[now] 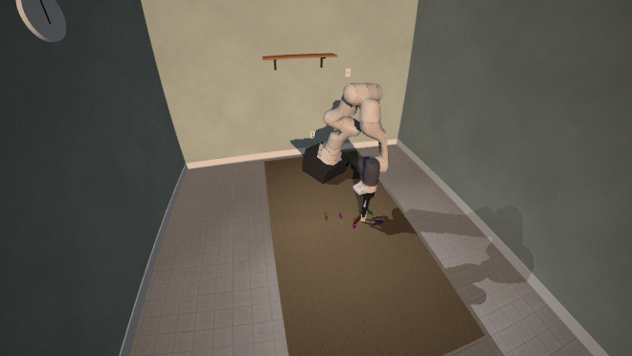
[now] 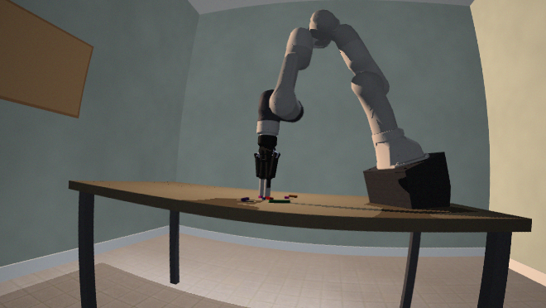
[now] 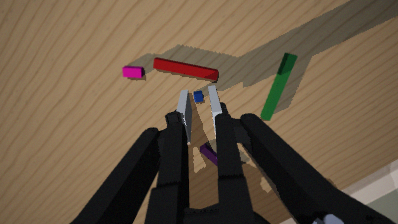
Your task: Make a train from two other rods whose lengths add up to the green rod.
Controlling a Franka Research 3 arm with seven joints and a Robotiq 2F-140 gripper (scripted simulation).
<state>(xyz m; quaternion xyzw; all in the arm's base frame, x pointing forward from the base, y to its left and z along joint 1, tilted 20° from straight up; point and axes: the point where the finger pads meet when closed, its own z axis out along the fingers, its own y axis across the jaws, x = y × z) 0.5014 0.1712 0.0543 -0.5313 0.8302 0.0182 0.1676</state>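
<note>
Right now my hand is 4 cm above the blue rod. From my hand the other things lie so: purple rod: 3 cm ahead, 9 cm to the left, 4 cm below; then red rod: 4 cm to the right, 4 cm below; then green rod: 8 cm behind, 4 cm to the left, 4 cm below.
</note>
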